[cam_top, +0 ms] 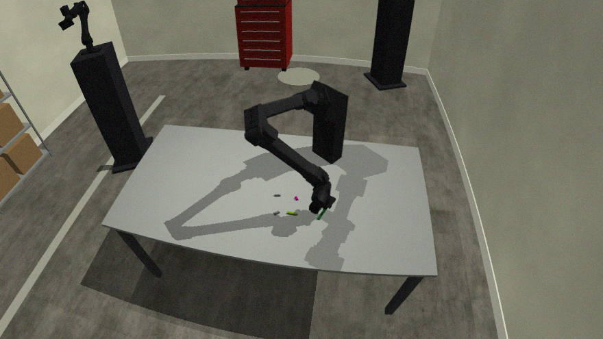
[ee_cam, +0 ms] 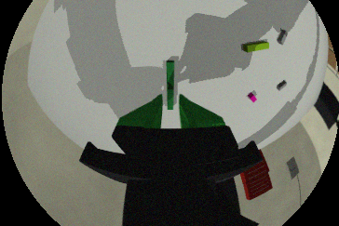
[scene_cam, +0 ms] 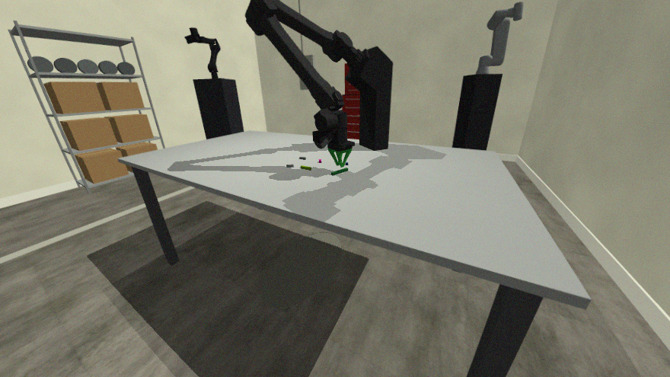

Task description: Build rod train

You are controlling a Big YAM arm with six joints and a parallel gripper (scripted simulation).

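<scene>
My hand is 30 mm above the green rod. The rest, counted from my hand: magenta rod (130 mm behind, 100 mm to the right, 30 mm below); lime rod (150 mm to the right, 50 mm behind, 30 mm below); blue rod (90 mm behind, 30 mm to the left, 30 mm below).
</scene>
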